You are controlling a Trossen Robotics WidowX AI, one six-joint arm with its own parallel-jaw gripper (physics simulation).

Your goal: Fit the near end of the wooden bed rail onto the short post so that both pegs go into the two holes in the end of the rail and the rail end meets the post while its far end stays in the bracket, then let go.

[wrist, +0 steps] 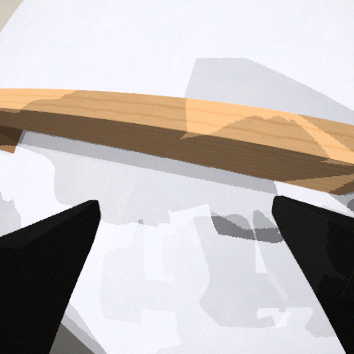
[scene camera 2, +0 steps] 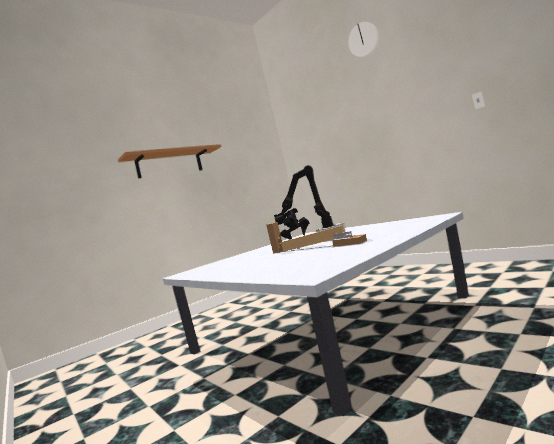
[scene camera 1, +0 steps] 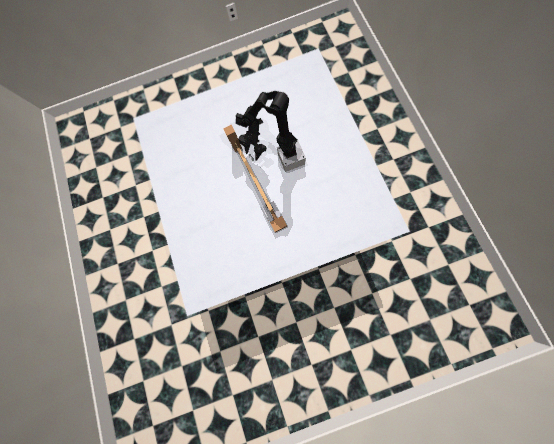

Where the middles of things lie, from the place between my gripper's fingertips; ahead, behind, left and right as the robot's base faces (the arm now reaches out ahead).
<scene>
Right now the wooden bed rail (wrist: 302, 150) is 20 mm ahead of my hand, 130 mm to the left of it and 10 mm below it.
</scene>
